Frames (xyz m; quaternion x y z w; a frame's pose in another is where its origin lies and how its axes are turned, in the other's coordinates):
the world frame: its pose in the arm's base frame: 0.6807 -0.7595 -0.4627 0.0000 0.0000 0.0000 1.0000
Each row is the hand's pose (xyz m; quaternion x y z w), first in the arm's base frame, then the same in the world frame.
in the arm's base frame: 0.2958 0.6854 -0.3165 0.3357 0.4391 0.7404 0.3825
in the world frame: -0.3849 1.4449 0.1462 0.3357 0.4391 0.7404 0.3825
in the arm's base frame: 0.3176 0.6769 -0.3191 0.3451 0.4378 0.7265 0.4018
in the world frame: -0.3631 1.4364 0.1436 0.3451 0.4378 0.7265 0.4018
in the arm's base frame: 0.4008 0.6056 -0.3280 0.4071 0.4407 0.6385 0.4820
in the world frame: -0.2799 1.3651 0.1347 0.4071 0.4407 0.6385 0.4820
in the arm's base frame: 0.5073 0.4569 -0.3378 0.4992 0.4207 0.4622 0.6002
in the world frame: -0.1734 1.2164 0.1249 0.4992 0.4207 0.4622 0.6002
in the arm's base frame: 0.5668 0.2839 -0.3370 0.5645 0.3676 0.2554 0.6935
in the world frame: -0.1139 1.0434 0.1257 0.5645 0.3676 0.2554 0.6935
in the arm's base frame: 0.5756 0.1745 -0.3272 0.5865 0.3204 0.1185 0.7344
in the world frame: -0.1051 0.9340 0.1355 0.5865 0.3204 0.1185 0.7344
